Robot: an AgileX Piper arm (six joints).
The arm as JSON. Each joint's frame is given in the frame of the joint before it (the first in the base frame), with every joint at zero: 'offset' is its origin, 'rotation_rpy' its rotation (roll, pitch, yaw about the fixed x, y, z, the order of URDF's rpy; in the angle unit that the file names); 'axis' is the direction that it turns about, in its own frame. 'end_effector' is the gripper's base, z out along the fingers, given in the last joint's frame.
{
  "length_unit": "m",
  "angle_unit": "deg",
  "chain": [
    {
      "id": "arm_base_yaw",
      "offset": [
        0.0,
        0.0,
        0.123
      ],
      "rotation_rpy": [
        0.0,
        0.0,
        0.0
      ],
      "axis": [
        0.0,
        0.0,
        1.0
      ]
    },
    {
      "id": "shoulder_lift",
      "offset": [
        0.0,
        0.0,
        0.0
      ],
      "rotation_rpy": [
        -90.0,
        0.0,
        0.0
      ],
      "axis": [
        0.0,
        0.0,
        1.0
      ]
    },
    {
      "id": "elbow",
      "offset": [
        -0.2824,
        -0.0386,
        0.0
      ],
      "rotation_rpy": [
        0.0,
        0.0,
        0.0
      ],
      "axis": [
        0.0,
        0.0,
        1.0
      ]
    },
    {
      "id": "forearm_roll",
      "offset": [
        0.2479,
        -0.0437,
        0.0
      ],
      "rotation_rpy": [
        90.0,
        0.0,
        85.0
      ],
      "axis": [
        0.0,
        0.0,
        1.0
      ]
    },
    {
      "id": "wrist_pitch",
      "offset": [
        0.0,
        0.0,
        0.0
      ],
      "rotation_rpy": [
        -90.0,
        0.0,
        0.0
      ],
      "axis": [
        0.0,
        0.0,
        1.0
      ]
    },
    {
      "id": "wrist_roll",
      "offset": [
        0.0,
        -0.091,
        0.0
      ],
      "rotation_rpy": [
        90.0,
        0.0,
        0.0
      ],
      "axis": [
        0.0,
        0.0,
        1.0
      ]
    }
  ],
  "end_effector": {
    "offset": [
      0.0,
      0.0,
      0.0
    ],
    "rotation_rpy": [
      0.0,
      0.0,
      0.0
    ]
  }
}
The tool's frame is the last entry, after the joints.
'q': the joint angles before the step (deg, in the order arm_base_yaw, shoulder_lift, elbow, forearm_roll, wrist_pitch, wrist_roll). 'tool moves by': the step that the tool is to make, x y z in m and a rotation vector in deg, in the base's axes. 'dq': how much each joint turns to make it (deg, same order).
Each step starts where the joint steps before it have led.
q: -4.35 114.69 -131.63 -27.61 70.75 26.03
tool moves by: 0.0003 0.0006 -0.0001 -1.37 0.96 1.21
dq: 0.14 0.06 -0.03 -0.33 0.02 -1.84
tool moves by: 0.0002 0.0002 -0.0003 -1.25 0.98 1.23
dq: 0.06 0.02 0.06 -0.17 -0.03 -1.88
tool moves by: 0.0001 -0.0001 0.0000 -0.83 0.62 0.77
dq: 0.01 0.04 -0.04 -0.12 0.01 -1.25
